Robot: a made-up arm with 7 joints. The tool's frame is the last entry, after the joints.
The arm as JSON. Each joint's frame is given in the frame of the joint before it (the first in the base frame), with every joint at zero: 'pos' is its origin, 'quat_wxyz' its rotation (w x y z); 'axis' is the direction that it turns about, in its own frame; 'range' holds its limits. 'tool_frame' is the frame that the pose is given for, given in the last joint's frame.
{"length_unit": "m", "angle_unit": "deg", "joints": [
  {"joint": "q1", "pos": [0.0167, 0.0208, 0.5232], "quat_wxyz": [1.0, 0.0, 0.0, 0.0], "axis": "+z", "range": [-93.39, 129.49]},
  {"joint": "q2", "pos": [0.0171, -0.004, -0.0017], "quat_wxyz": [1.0, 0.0, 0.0, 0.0], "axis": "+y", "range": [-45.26, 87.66]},
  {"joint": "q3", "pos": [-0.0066, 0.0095, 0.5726], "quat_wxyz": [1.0, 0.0, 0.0, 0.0], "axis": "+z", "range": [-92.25, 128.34]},
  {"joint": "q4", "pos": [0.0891, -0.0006, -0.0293], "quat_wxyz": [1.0, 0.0, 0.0, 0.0], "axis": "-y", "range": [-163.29, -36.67]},
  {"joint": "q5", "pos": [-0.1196, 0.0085, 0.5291], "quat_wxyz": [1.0, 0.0, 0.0, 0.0], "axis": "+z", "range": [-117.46, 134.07]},
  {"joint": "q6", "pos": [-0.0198, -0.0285, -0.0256], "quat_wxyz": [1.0, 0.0, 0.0, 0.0], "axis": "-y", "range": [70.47, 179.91]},
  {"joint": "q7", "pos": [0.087, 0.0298, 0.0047], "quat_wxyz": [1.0, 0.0, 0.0, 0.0], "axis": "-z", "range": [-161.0, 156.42]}
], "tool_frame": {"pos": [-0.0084, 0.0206, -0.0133], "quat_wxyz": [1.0, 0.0, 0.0, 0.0]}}
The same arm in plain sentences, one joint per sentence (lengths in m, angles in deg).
The arm has seven revolute joints in a row. What follows holds with every joint at zero, and every direction is one of the base frame's.
Joint 1 sits 0.0167 m along +x and 0.0208 m along +y and 0.5232 m along +z from the base frame's origin and rotates about +z, from -93.39 to 129.49 deg.
Joint 2 sits 0.0171 m along +x and 0.004 m along -y and 0.0017 m along -z from joint 1 and rotates about +y, from -45.26 to 87.66 deg.
Joint 3 sits 0.0066 m along -x and 0.0095 m along +y and 0.5726 m along +z from joint 2 and rotates about +z, from -92.25 to 128.34 deg.
Joint 4 sits 0.0891 m along +x and 0.0006 m along -y and 0.0293 m along -z from joint 3 and rotates about -y, from -163.29 to -36.67 deg.
Joint 5 sits 0.1196 m along -x and 0.0085 m along +y and 0.5291 m along +z from joint 4 and rotates about +z, from -117.46 to 134.07 deg.
Joint 6 sits 0.0198 m along -x and 0.0285 m along -y and 0.0256 m along -z from joint 5 and rotates about -y, from 70.47 to 179.91 deg.
Joint 7 sits 0.087 m along +x and 0.0298 m along +y and 0.0047 m along +z from joint 6 and rotates about -z, from -161 to 156.42 deg.
The tool frame, which is the frame that the pose is given for, sits 0.0084 m along -x and 0.0206 m along +y and 0.0133 m along -z from joint 7; its axes are parallel to the base frame's.

